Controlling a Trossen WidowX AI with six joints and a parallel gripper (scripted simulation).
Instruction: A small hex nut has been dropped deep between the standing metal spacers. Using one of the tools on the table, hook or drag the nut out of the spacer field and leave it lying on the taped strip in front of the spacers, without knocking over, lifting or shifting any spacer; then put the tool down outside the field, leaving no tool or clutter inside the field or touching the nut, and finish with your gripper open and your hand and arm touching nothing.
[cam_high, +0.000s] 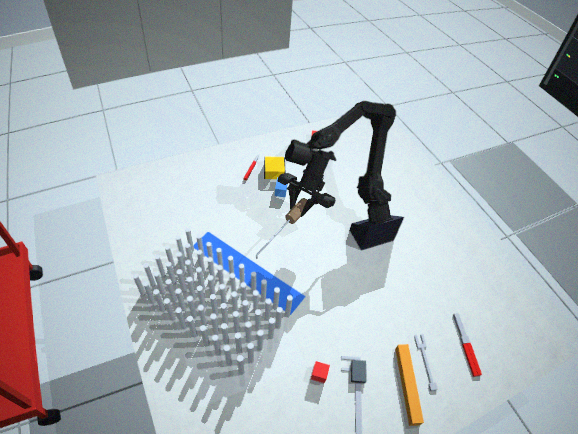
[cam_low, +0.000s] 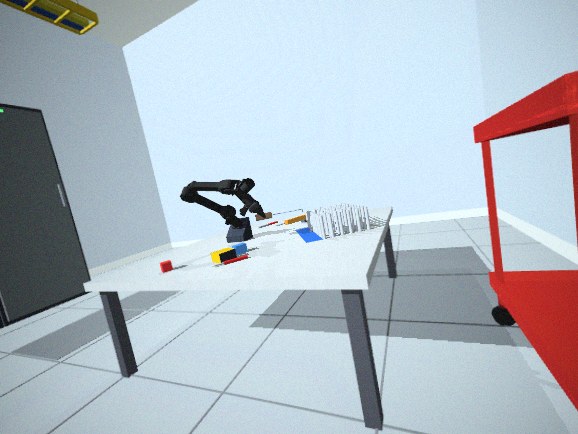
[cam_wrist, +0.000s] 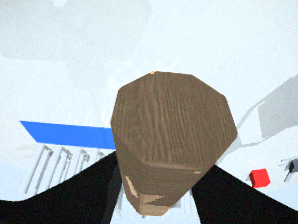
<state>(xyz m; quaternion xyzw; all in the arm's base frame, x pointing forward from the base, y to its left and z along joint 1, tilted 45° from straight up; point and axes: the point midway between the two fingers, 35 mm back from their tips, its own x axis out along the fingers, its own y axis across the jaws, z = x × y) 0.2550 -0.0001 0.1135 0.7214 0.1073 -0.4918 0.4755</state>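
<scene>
Right now my gripper tip is 80 mm short of the metal rod and 60 mm to the right of it. From my gripper tip the other things lie so: fork tool (250 mm behind, 530 mm to the left, 120 mm below); then blue taped strip (180 mm ahead, 90 mm to the left, 130 mm below); then blue block (20 mm behind, 220 mm to the right, 110 mm below).
</scene>
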